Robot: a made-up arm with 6 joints. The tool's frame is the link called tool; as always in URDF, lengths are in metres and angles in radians. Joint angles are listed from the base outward.
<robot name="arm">
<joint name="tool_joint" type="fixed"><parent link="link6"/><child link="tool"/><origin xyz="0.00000 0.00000 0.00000"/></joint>
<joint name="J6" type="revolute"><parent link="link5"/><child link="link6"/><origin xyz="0.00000 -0.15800 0.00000"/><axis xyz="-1 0 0"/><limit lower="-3.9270" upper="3.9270"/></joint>
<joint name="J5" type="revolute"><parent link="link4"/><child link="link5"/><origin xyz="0.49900 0.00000 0.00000"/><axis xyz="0 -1 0"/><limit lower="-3.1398" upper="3.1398"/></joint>
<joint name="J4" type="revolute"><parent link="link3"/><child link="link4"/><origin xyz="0.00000 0.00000 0.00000"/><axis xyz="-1 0 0"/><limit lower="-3.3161" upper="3.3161"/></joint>
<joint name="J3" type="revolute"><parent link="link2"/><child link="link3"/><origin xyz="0.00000 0.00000 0.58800"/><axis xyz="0 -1 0"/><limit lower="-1.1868" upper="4.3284"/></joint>
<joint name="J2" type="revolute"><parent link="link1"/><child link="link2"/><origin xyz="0.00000 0.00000 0.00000"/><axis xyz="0 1 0"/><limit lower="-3.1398" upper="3.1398"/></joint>
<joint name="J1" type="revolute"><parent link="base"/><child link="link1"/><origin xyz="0.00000 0.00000 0.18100"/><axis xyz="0 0 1"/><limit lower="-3.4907" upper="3.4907"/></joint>
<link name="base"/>
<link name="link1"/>
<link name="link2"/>
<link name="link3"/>
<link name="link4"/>
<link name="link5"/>
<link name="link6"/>
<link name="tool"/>
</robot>
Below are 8 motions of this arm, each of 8 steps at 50 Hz.
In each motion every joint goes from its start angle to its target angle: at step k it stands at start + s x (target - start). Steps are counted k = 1, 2, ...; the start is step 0. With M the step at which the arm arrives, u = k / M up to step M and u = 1 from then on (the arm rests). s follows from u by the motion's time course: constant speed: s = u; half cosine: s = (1 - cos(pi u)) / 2; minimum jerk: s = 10 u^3 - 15 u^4 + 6 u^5.
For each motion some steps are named. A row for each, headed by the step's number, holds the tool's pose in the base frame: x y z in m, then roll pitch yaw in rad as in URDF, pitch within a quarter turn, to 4 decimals.
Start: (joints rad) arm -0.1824 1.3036 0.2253 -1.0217 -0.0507 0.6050
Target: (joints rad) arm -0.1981 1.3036 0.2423 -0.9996 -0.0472 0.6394
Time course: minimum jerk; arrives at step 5
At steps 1, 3, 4, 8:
1: 0.6584 -0.2061 -0.1670 0.4980 1.1019 -0.0880
3: 0.6622 -0.2156 -0.1652 0.4562 1.0909 -0.1046
4: 0.6637 -0.2195 -0.1644 0.4389 1.0864 -0.1114
8: 0.6641 -0.2204 -0.1642 0.4351 1.0853 -0.1129

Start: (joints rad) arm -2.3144 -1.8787 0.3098 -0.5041 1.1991 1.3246
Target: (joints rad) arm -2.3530 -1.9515 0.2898 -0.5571 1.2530 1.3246
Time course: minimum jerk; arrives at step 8
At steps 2, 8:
2: 0.4343 0.6714 0.4488 2.1109 0.1861 1.3051
8: 0.4621 0.6553 0.4054 2.1638 0.2591 1.3350

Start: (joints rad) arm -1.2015 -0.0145 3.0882 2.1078 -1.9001 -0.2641
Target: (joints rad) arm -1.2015 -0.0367 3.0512 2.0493 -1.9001 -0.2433
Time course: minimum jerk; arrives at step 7
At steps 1, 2, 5, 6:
1: -0.1099 0.5073 0.6527 1.9821 0.5182 -2.4146
2: -0.1114 0.5087 0.6531 1.9748 0.5121 -2.4166
5: -0.1206 0.5165 0.6549 1.9326 0.4767 -2.4277
6: -0.1222 0.5178 0.6553 1.9255 0.4707 -2.4294

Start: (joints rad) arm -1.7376 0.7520 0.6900 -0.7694 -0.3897 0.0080
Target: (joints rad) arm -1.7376 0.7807 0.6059 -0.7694 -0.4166 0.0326
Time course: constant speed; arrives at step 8
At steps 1, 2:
1: -0.2601 -0.8612 0.4614 0.8204 0.3518 -1.4498
2: -0.2600 -0.8606 0.4531 0.8226 0.3675 -1.4456

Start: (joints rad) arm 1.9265 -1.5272 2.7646 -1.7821 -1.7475 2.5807
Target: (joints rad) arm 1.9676 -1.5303 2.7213 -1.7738 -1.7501 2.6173
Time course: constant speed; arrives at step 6
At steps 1, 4, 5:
1: 0.3008 -0.8858 -0.1838 0.9734 -0.0754 -3.0425
4: 0.3225 -0.8865 -0.1776 0.9750 -0.0731 -3.0202
5: 0.3297 -0.8866 -0.1755 0.9756 -0.0723 -3.0128

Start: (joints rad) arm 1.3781 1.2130 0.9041 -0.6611 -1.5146 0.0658
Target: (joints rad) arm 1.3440 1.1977 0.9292 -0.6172 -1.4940 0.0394
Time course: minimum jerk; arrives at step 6
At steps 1, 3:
1: 0.3146 0.9542 0.1439 1.9238 0.8776 -3.0425
3: 0.3324 0.9524 0.1587 1.9051 0.9053 -3.0820

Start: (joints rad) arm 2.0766 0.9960 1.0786 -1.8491 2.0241 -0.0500
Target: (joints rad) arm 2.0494 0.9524 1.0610 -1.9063 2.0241 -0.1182
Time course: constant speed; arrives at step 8
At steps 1, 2, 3, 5, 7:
1: -0.5215 0.8567 0.3951 1.5815 0.2940 0.0544
2: -0.5188 0.8567 0.3998 1.5898 0.3018 0.0515
3: -0.5161 0.8566 0.4044 1.5982 0.3096 0.0487
5: -0.5108 0.8565 0.4137 1.6150 0.3253 0.0432
7: -0.5054 0.8562 0.4230 1.6317 0.3409 0.0378

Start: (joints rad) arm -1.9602 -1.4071 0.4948 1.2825 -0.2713 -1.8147
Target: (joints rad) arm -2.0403 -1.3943 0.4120 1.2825 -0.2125 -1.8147
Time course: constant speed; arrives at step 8
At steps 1, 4, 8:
1: 0.3010 0.8286 0.7040 2.8925 -1.2223 1.9934
4: 0.3191 0.8046 0.7173 2.8672 -1.2572 1.9810
8: 0.3412 0.7717 0.7341 2.8255 -1.3036 1.9736

